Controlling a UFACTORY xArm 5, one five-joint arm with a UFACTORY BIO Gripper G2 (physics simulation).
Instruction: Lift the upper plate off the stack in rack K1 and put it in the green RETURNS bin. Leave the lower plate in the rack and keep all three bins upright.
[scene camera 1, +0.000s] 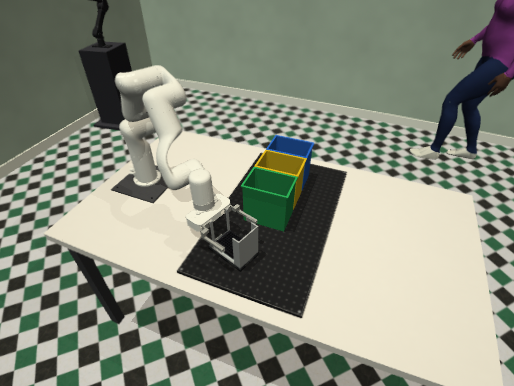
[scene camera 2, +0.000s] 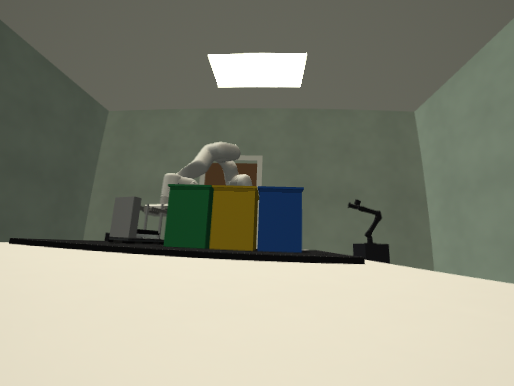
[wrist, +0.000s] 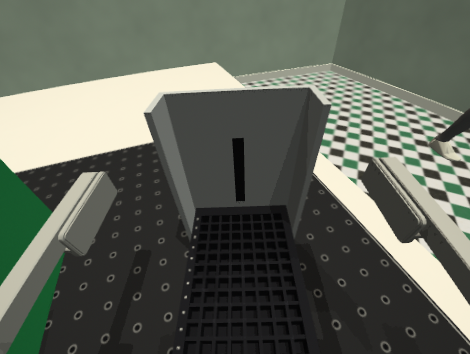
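Pixels of known places: hand at its tool point: (scene camera 1: 236, 233) (wrist: 238, 204); arm's base at its link origin: (scene camera 1: 147, 178).
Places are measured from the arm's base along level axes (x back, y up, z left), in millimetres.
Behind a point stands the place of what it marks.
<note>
Rack K1 (scene camera 1: 246, 247) {x -597, y 103, z -362 mm} (scene camera 2: 124, 217) {x -609, y 88, z -337 mm} (wrist: 177, 150) {x -615, y 117, z -308 mm} stands upright with its tall grey end panel and slim posts. A black gridded plate (scene camera 1: 229, 243) {x -520, y 52, z -319 mm} (scene camera 2: 148, 232) {x -545, y 45, z -278 mm} (wrist: 245, 283) {x -538, y 42, z -322 mm} lies flat in it as the top of the stack; the lower plate cannot be made out. My gripper (scene camera 1: 240, 234) {x -549, y 119, z -324 mm} (wrist: 242, 207) {x -549, y 119, z -324 mm} is wide open and empty, its fingers apart on either side of the rack, above the plate. The green bin (scene camera 1: 265, 210) {x -613, y 92, z -163 mm} (scene camera 2: 189, 217) {x -699, y 90, z -104 mm} (wrist: 17, 220) {x -656, y 71, z -168 mm} stands upright beside the rack. Its visible inside shows no plate in scene camera 1.
The yellow bin (scene camera 1: 299, 191) {x -715, y 45, z 36 mm} (scene camera 2: 234, 220) {x -714, y 87, z 25 mm} and the blue bin (scene camera 1: 307, 171) {x -730, y 63, z 164 mm} (scene camera 2: 280, 220) {x -728, y 91, z 152 mm} stand upright in a row beyond the green bin, on the black perforated mat (scene camera 1: 320, 212) {x -817, y 6, z -28 mm} (wrist: 140, 170) {x -766, y 6, z -261 mm}. A person (scene camera 1: 462, 115) is beyond the table. A dark arm stands on a black pedestal (scene camera 1: 104, 80).
</note>
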